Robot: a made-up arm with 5 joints.
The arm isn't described. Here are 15 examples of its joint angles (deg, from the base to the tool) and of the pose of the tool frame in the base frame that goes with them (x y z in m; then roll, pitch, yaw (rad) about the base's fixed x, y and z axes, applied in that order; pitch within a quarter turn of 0, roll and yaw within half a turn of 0).
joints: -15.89 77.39 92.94 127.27 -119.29
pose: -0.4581 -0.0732 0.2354 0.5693 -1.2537 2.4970
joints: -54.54 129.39 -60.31 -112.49 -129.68
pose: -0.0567 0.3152 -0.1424 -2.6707 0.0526 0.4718
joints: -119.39 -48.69 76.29 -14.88 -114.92
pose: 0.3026 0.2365 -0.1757 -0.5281 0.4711 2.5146
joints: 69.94 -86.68 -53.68 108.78 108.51
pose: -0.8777 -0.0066 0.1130 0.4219 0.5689 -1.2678
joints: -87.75 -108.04 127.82 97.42 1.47
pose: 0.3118 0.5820 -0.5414 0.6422 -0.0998 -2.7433
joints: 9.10 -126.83 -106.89 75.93 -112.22
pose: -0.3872 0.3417 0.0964 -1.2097 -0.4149 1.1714
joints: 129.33 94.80 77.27 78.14 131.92
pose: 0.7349 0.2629 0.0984 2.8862 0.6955 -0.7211
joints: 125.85 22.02 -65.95 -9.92 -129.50
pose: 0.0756 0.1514 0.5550 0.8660 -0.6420 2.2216
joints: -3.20 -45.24 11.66 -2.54 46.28
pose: -0.8285 -0.1271 -0.2276 0.5203 0.6325 -0.5703
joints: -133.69 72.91 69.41 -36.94 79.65
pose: 0.5039 0.4111 -0.1844 0.1666 0.9097 2.9154
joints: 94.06 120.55 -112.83 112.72 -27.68
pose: 0.0630 0.3558 0.6431 -0.3346 0.2889 -1.7902
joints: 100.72 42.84 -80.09 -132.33 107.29
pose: 0.1656 0.5612 0.3926 0.2065 -0.2657 2.8322
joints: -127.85 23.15 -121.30 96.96 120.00
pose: 0.1522 -0.6675 -0.2922 -2.8198 1.1568 -3.0151
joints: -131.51 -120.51 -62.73 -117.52 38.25
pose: 0.0391 -0.1288 -0.3338 2.1487 0.3589 1.3187
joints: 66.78 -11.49 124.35 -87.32 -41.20
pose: -0.2460 0.0458 0.3919 2.9413 -0.0818 -2.5051
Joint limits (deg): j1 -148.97..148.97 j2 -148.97..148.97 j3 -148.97..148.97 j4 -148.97..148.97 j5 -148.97..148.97
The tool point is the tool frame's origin. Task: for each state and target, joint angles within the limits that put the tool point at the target. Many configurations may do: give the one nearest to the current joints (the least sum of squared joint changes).
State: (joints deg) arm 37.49 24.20 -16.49 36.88 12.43
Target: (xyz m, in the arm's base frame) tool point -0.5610 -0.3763 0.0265
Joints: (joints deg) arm 20.10 -7.96 -20.59 20.62 -3.72
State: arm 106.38 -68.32 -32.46 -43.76 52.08
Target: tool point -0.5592 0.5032 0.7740
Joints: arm 74.91 -87.03 -41.88 8.15 76.57
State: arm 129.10 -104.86 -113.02 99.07 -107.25
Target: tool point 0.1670 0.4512 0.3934
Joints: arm 137.46 -127.75 -119.13 86.03 -133.76
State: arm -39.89 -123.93 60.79 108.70 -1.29
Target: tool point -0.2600 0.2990 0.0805
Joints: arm -51.54 -148.97 45.22 147.55 -29.58
